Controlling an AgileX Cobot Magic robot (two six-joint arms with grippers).
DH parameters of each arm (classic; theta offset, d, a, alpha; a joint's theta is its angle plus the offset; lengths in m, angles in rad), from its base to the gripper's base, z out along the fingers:
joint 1: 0 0.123 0 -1.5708
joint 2: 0.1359 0 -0.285 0
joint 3: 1.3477 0 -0.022 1.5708
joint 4: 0 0.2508 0 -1.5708
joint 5: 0 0 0.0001 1.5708
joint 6: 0 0.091 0 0
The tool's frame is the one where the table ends.
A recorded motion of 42 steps. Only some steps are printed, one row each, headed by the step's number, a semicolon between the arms.
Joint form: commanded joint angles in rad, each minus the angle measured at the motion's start. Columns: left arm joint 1, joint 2, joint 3, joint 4, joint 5, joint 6; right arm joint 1, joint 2, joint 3, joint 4, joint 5, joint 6.
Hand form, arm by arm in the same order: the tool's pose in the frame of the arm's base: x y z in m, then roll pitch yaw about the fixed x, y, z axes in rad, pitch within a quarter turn. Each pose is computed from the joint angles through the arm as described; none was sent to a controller.
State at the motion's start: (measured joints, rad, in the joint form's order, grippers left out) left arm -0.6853 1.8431 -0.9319 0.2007 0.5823 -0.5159; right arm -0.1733 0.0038 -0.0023 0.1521 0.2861 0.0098
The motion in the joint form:
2: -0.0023 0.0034 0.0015 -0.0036 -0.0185 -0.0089; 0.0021 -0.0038 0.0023 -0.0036 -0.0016 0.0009
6: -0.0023 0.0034 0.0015 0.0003 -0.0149 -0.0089; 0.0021 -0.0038 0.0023 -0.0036 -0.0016 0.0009
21: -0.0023 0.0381 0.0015 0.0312 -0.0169 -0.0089; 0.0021 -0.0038 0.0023 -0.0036 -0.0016 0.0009
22: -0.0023 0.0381 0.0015 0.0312 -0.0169 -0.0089; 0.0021 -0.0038 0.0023 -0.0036 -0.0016 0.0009
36: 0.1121 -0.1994 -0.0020 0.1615 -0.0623 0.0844; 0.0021 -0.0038 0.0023 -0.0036 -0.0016 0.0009
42: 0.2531 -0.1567 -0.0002 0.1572 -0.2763 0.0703; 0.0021 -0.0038 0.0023 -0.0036 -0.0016 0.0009
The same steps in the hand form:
2: 0.2506 -0.1935 0.1252 3.1096 0.2116 2.8180; 0.0546 -0.0056 0.1877 2.4562 1.3189 2.3116
6: 0.2505 -0.1931 0.1252 3.1053 0.2094 2.8147; 0.0546 -0.0056 0.1877 2.4562 1.3189 2.3116
21: 0.2517 -0.1922 0.1145 3.0746 0.1855 2.7853; 0.0546 -0.0056 0.1877 2.4562 1.3189 2.3116
22: 0.2517 -0.1922 0.1145 3.0746 0.1855 2.7853; 0.0546 -0.0056 0.1877 2.4562 1.3189 2.3116
36: 0.2734 -0.1574 0.1930 3.0212 0.4735 2.6943; 0.0546 -0.0056 0.1877 2.4562 1.3189 2.3116
42: 0.3071 -0.1311 0.1872 3.1093 0.6231 2.8357; 0.0546 -0.0056 0.1877 2.4562 1.3189 2.3116

